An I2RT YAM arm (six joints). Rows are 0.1 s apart.
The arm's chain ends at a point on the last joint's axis. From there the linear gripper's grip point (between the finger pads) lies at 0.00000 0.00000 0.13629 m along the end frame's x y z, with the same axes.
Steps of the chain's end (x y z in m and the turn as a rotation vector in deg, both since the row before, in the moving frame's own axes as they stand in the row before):
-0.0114 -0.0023 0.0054 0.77 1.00 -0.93
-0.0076 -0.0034 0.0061 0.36 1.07 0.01
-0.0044 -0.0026 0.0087 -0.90 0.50 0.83
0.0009 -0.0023 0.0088 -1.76 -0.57 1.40
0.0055 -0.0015 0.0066 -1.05 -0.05 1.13
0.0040 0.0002 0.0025 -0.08 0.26 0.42
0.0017 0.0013 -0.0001 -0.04 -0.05 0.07
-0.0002 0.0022 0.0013 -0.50 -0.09 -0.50
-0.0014 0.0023 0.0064 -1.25 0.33 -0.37
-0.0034 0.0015 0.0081 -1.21 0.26 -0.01
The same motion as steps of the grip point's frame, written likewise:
-0.0090 -0.0042 0.0054 0.77 1.00 -0.93
-0.0051 -0.0043 0.0061 0.36 1.07 0.01
-0.0032 -0.0005 0.0087 -0.90 0.50 0.83
-0.0005 0.0019 0.0087 -1.76 -0.57 1.40
0.0054 0.0010 0.0066 -1.05 -0.05 1.13
0.0046 0.0004 0.0025 -0.08 0.26 0.42
0.0016 0.0014 -0.0001 -0.04 -0.05 0.07
-0.0004 0.0034 0.0013 -0.50 -0.09 -0.50
-0.0006 0.0053 0.0064 -1.25 0.33 -0.37
-0.0028 0.0044 0.0081 -1.21 0.26 -0.01

